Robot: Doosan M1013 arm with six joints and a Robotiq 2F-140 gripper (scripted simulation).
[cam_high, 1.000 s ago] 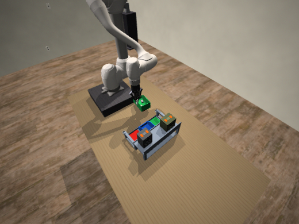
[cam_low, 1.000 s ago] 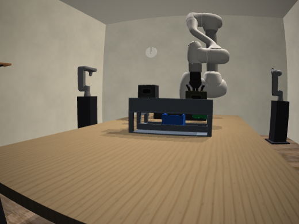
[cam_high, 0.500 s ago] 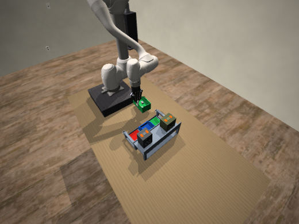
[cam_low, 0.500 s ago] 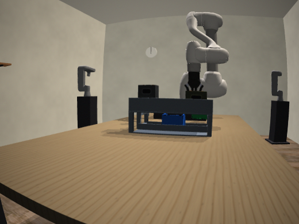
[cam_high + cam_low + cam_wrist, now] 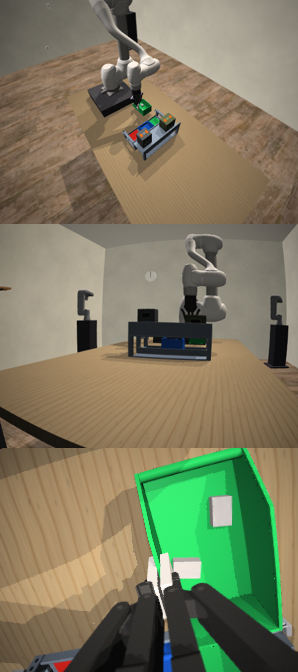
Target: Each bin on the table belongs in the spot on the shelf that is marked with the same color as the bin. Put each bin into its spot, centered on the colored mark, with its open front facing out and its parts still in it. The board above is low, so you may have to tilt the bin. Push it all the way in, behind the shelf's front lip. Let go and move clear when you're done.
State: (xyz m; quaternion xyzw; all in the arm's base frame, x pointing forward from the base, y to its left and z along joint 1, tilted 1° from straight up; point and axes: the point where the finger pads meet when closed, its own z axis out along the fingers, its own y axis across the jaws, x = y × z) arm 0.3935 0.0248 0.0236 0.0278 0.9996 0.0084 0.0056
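Right now the green bin is 50 mm to the left of my hand and 40 mm below it. Also, from my hand: blue bin 230 mm ahead, 80 mm to the right, 70 mm below; olive box 330 mm ahead, 30 mm to the left, 40 mm above; black box 310 mm ahead, 200 mm to the right, 50 mm above.
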